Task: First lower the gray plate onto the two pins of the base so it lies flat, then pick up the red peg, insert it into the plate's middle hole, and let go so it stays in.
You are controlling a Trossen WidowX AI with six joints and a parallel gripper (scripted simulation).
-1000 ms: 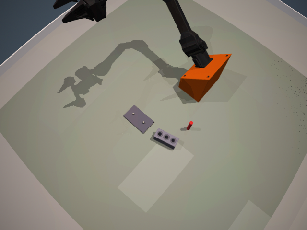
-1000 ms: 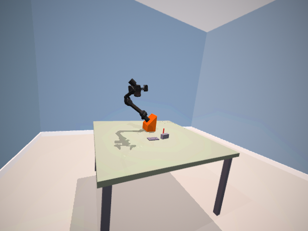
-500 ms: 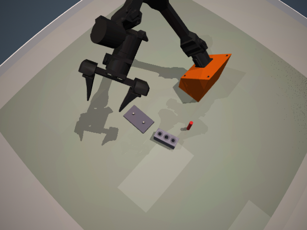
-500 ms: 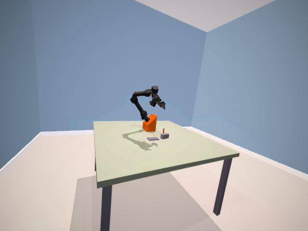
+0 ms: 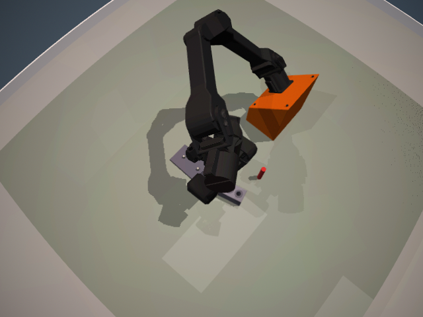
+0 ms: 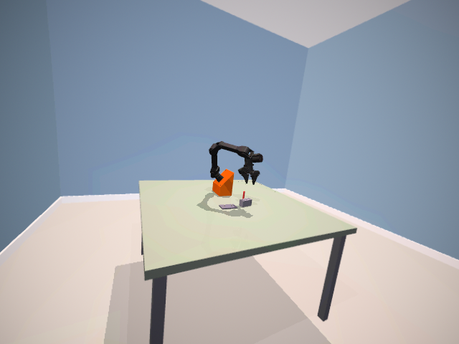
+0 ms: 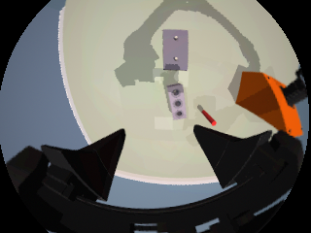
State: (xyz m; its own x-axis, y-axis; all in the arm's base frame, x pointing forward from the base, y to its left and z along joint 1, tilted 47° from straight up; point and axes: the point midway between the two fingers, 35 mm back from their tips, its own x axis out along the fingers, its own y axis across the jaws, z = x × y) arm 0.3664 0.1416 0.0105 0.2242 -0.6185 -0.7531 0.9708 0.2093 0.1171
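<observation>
Now: the gray plate 140 mm below my gripper tip and 40 mm behind it. Round my gripper tip: base 170 mm below, 140 mm to the right, 30 mm behind; red peg 150 mm behind, 140 mm below, 40 mm to the left.
</observation>
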